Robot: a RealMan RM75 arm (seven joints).
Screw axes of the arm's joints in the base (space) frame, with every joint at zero. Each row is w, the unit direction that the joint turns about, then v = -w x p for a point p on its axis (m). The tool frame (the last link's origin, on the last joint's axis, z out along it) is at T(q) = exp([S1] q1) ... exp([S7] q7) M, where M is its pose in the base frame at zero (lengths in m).
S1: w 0 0 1 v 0.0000 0.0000 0.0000
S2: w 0 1 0 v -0.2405 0.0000 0.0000
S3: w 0 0 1 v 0.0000 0.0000 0.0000
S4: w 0 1 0 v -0.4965 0.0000 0.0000
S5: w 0 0 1 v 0.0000 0.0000 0.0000
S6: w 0 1 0 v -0.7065 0.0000 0.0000
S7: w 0 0 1 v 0.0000 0.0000 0.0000
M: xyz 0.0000 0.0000 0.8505 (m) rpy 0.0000 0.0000 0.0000 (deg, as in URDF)
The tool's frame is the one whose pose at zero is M.
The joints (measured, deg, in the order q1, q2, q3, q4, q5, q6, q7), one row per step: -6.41, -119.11, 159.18, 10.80, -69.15, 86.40, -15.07; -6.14, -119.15, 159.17, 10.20, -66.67, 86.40, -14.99; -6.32, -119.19, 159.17, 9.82, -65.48, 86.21, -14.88; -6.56, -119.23, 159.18, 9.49, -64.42, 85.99, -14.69; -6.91, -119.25, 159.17, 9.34, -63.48, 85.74, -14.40; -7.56, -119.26, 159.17, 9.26, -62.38, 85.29, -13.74; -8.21, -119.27, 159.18, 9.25, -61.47, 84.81, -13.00; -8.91, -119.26, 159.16, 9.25, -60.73, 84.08, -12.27; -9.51, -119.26, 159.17, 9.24, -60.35, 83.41, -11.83
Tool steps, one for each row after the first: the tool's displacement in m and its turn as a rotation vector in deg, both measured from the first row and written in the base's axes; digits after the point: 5 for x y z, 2 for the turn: 0.00119, -0.00289, -0.00380, -1.92, 0.98, -1.10; 0.00221, -0.00246, -0.00590, -2.97, 1.61, -1.75; 0.00333, -0.00162, -0.00792, -3.93, 2.26, -2.39; 0.00504, 0.00011, -0.00995, -4.76, 2.85, -3.09; 0.00784, 0.00367, -0.01271, -5.76, 3.84, -4.09; 0.01056, 0.00729, -0.01530, -6.62, 4.82, -4.99; 0.01265, 0.01136, -0.01775, -7.45, 5.84, -5.64; 0.01406, 0.01492, -0.01950, -8.06, 6.51, -6.00
